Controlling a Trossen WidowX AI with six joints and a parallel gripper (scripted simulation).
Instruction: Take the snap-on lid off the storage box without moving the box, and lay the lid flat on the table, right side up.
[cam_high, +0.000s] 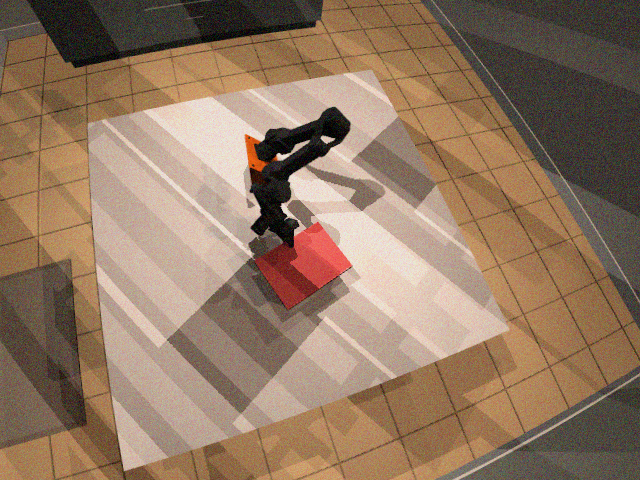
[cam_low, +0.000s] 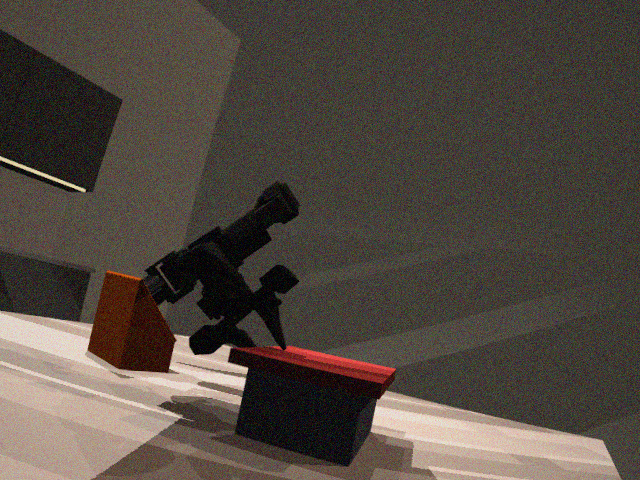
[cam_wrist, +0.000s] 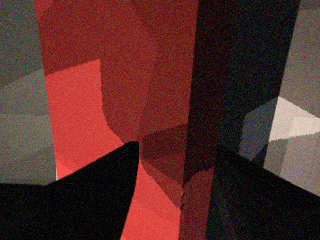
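The red lid is 7 cm ahead of my gripper tip, 2 cm to the left of it and 1 cm above it. Round my gripper tip: storage box: 7 cm ahead, 4 cm below, 2 cm to the left.
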